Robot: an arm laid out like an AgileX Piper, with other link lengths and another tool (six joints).
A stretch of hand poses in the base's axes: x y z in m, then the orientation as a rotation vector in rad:
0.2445, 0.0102, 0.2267, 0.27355, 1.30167, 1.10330
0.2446, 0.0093, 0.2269, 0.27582, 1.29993, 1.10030
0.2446, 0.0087, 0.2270, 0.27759, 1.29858, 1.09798
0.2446, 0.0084, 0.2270, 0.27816, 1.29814, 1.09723
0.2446, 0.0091, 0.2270, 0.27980, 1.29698, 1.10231
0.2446, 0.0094, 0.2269, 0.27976, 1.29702, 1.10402
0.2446, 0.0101, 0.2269, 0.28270, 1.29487, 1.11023
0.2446, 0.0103, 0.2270, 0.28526, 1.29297, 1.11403
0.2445, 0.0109, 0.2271, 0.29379, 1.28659, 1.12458
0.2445, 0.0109, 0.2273, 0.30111, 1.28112, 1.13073
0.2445, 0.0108, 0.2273, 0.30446, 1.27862, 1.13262
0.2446, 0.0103, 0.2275, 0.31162, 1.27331, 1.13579
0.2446, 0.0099, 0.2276, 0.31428, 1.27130, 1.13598
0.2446, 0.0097, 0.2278, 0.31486, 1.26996, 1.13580
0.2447, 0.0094, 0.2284, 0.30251, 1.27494, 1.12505
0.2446, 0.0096, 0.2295, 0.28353, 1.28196, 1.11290
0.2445, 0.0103, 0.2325, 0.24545, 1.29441, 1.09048
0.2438, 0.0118, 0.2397, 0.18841, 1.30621, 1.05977
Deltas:
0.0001, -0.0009, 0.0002, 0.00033, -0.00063, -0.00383
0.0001, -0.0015, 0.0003, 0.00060, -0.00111, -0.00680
0.0001, -0.0018, 0.0003, 0.00069, -0.00127, -0.00776
0.0001, -0.0011, 0.0003, 0.00487, -0.00092, -0.00508
0.0001, -0.0008, 0.0002, 0.00576, -0.00074, -0.00377
0.0001, -0.0001, 0.0002, 0.01168, -0.00045, -0.00115
0.0001, 0.0001, 0.0003, 0.01597, -0.00038, -0.00008
0.0000, 0.0007, 0.0004, 0.02911, -0.00037, 0.00193
0.0000, 0.0007, 0.0006, 0.03879, -0.00063, 0.00151
0.0000, 0.0006, 0.0006, 0.04273, -0.00083, 0.00063
0.0001, 0.0001, 0.0008, 0.05064, -0.00133, -0.00189
0.0001, -0.0003, 0.0009, 0.05307, -0.00164, -0.00357
0.0001, -0.0005, 0.0011, 0.05382, -0.00246, -0.00438
0.0002, -0.0008, 0.0017, 0.03887, -0.00555, -0.00530
0.0001, -0.0006, 0.0028, 0.01851, -0.01028, -0.00354
0.0000, 0.0001, 0.0058, -0.02068, -0.02060, 0.00121
-0.0007, 0.0016, 0.0130, -0.07535, -0.04074, 0.00897

